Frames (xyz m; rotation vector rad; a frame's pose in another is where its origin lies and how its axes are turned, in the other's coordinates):
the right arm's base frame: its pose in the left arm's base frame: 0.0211 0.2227 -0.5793 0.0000 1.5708 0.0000
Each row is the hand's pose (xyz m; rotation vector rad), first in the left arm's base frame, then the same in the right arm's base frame.
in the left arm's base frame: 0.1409 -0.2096 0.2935 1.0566 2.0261 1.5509
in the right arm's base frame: -0.8728 -0.4323 0.1198 -0.2832 0.8564 1.4936
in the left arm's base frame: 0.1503 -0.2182 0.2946 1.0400 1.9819 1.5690
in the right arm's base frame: -0.8739 -0.4409 0.1292 -0.3050 0.8165 1.5043
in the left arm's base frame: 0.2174 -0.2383 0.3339 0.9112 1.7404 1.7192
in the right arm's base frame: -0.9132 -0.4610 0.1963 -0.4816 0.6142 1.5679
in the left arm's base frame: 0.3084 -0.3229 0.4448 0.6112 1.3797 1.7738
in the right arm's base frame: -1.0241 -0.5456 0.2873 -0.7325 0.2379 1.5026
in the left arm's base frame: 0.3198 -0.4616 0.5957 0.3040 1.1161 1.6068
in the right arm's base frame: -1.1750 -0.6843 0.2987 -0.8594 -0.1210 1.2605
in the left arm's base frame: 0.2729 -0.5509 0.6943 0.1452 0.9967 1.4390
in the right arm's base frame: -1.2736 -0.7736 0.2518 -0.8726 -0.3106 1.0685
